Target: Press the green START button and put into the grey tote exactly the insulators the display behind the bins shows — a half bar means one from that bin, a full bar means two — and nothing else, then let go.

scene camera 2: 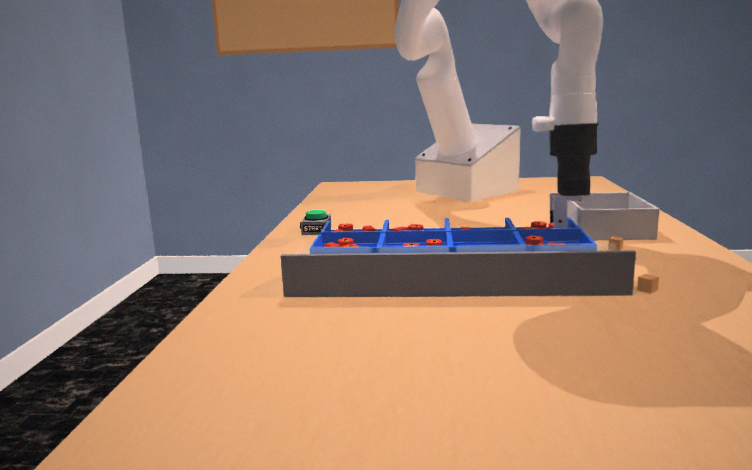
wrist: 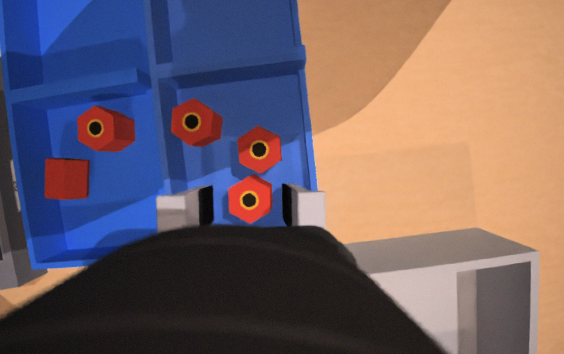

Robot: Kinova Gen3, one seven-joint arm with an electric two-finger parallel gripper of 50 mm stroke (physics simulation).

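Pixels of known places: gripper, fingertip midpoint: (wrist: 248, 202); arm's base at its link origin: (scene camera 2: 457, 146).
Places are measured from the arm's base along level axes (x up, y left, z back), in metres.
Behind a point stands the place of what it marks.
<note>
My gripper (scene camera 2: 561, 215) (wrist: 248, 202) @(x -0.097, y 0.093, z -0.471 m) is open, pointing down at the end bin of the blue bin block (scene camera 2: 482, 237) (wrist: 159, 150). In the wrist view its fingers stand either side of an upright red insulator (wrist: 260, 207) @(x -0.084, y 0.096, z -0.462 m), holding nothing. Two more upright insulators, one (wrist: 210, 131) @(x -0.084, y 0.048, z -0.480 m) by the divider and one (wrist: 270, 155) @(x -0.084, y 0.069, z -0.450 m) close by, share this bin. The neighbouring bin holds an upright insulator (wrist: 120, 132) @(x -0.091, y 0.034, z -0.537 m) and one on its side (wrist: 67, 179) @(x -0.086, y 0.054, z -0.576 m). The grey tote (scene camera 2: 615, 224) @(x -0.086, y 0.190, z -0.478 m) (wrist: 425, 255) @(x -0.075, y 0.142, z -0.378 m) stands beside the bins. The green START button (scene camera 2: 316, 214) @(x -0.077, y -0.328, z -0.340 m) is at the left. The display (scene camera 2: 458, 275) @(x -0.085, y -0.119, z -0.708 m) shows its back; its bars are hidden.
Two small brown blocks, one (scene camera 2: 647, 283) @(x -0.101, y 0.125, z -0.727 m) beside the display and one (scene camera 2: 615, 242) @(x -0.100, y 0.165, z -0.538 m) by the tote, lie on the wooden table (scene camera 2: 388, 360) @(x -0.114, y -0.222, z -0.880 m). Other red insulators (scene camera 2: 345, 227) @(x -0.085, y -0.272, z -0.421 m) (scene camera 2: 434, 242) @(x -0.083, y -0.131, z -0.551 m) lie in bins farther left. The robot base (scene camera 2: 496, 171) @(x -0.054, y 0.080, z -0.065 m) stands at the back.
</note>
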